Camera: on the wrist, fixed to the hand. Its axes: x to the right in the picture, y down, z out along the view.
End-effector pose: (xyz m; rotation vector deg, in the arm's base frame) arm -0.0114 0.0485 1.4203 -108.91 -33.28 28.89
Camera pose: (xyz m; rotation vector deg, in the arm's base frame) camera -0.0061 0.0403 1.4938 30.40 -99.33 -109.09
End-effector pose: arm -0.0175 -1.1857 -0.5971 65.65 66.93 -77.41
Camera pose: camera -0.0789 -1.1449 -0.5891 43.80 -73.73 45.09
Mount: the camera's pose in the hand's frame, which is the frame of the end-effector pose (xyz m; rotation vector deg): -0.0067 -0.0642 -0.0364 0.28 -43.57 172.76
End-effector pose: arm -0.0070 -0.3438 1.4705 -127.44 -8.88 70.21
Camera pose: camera 0.0296 -0.3096 1.5251 -6.11 -104.32 -70.27
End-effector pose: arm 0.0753 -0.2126 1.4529 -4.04 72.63 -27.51
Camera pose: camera 0.0204 -0.2601 1.4676 75.64 -21.99 111.39
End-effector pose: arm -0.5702 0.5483 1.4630 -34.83 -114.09 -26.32
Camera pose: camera -0.5800 0.4751 1.4696 150.69 -19.75 -94.53
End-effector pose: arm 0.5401 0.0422 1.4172 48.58 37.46 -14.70
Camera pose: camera 0.4898 0.0282 1.3646 44.54 -94.80 115.73
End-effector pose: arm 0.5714 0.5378 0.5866 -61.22 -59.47 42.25
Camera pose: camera 0.6032 0.4981 0.6405 53.68 -41.48 -111.44
